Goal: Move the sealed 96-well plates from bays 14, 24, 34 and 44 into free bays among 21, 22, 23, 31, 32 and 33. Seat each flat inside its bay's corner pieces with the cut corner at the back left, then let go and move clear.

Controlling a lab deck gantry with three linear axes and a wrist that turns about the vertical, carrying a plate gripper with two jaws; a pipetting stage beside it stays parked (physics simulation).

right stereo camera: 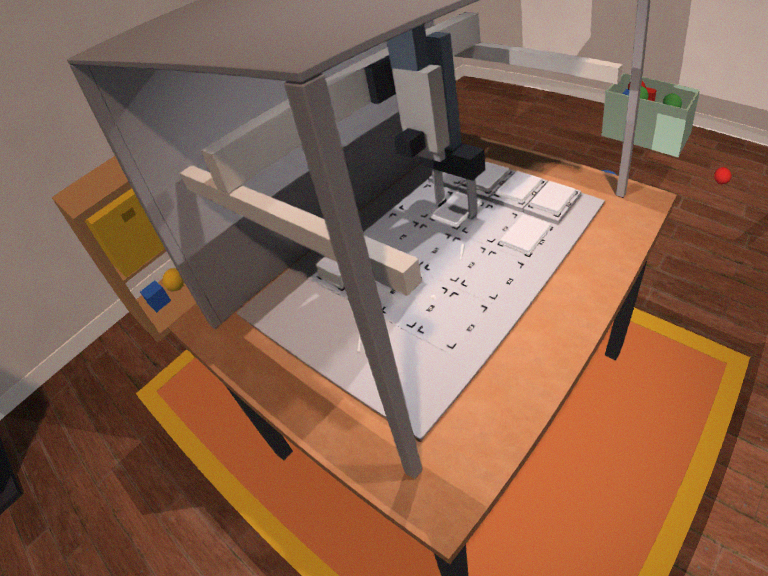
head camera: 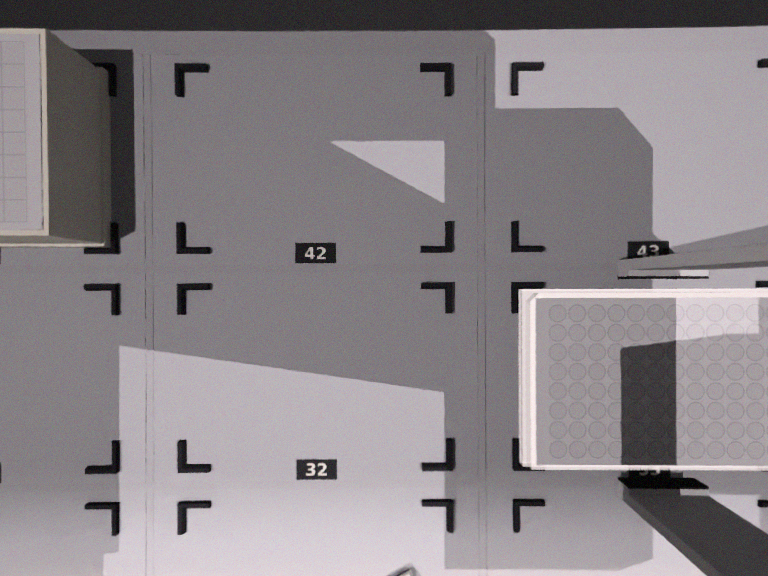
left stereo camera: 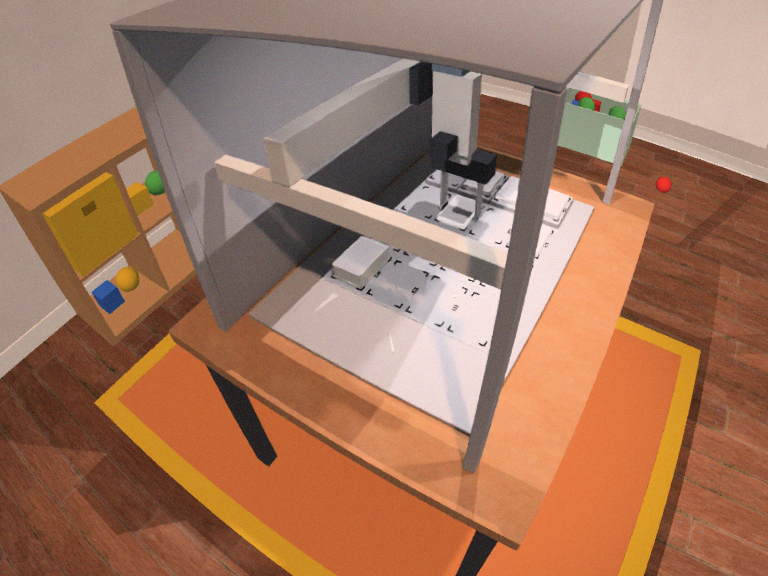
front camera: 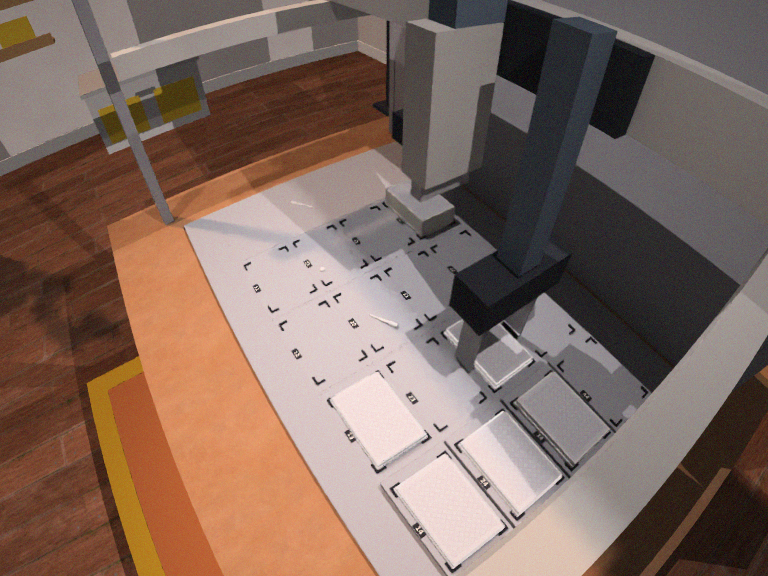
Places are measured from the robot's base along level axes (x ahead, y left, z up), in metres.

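Pixels of known places: gripper, fingertip midpoint: point(right stereo camera: 456, 209) point(head camera: 655, 378) point(left stereo camera: 460, 211) point(front camera: 488, 345); robot's base, link origin: point(right stereo camera: 452, 347) point(left stereo camera: 483, 345) point(front camera: 245, 266).
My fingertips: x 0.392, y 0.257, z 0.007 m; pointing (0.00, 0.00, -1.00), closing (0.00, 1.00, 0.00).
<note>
For each thing: its top centre in the pictures, then the offset to it from my fingertips. "*": a spot on its surface instead.
- sealed plate, top centre: point(head camera: 665, 381) point(front camera: 489, 343) point(right stereo camera: 456, 207) point(left stereo camera: 460, 209) 0.000 m ahead, 0.000 m left, 0.008 m up
- bay 34, surface spot: point(front camera: 561, 415) * 0.162 m ahead, 0.004 m right, 0.022 m up
- bay 24, surface spot: point(front camera: 511, 461) * 0.166 m ahead, 0.110 m right, 0.022 m up
- bay 14, surface spot: point(front camera: 447, 508) * 0.164 m ahead, 0.217 m right, 0.022 m up
- Bay 44, surface spot: point(front camera: 570, 365) * 0.112 m ahead, 0.081 m left, 0.008 m up
- loose pipette tip, surface spot: point(front camera: 384, 320) point(right stereo camera: 462, 251) * 0.137 m back, 0.109 m right, 0.002 m down
- small round piece, top centre: point(front camera: 322, 268) 0.298 m back, 0.137 m right, 0.003 m down
- pale box, top centre: point(front camera: 419, 197) point(left stereo camera: 360, 255) point(right stereo camera: 344, 255) 0.328 m back, 0.107 m left, 0.035 m up
A sealed plate point(front camera: 503, 362) point(head camera: 589, 396) lies flat in bay 33, inside the corner pieces that show, with its cut corner at the back left in the head view. My gripper point(front camera: 493, 348) point(head camera: 663, 379) point(left stereo camera: 460, 212) point(right stereo camera: 455, 209) is open and low around it, with a narrow gap on each side between jaw and plate in the head view. Other plates sit in bay 34 point(front camera: 561, 415), bay 24 point(front camera: 511, 461) and bay 14 point(front camera: 447, 508). Bay 44 point(front camera: 570, 365) holds no plate. The plate's right end is cut off in the head view.
Another plate point(front camera: 378, 418) point(right stereo camera: 525, 233) sits in bay 13. A loose pipette tip point(front camera: 384, 320) point(right stereo camera: 461, 250) lies in bay 22 and a small round piece point(front camera: 321, 269) in bay 21. A pale box point(front camera: 420, 210) point(head camera: 77, 155) point(left stereo camera: 361, 260) stands in bay 41, near the parked pipetting stage point(front camera: 449, 111).
</note>
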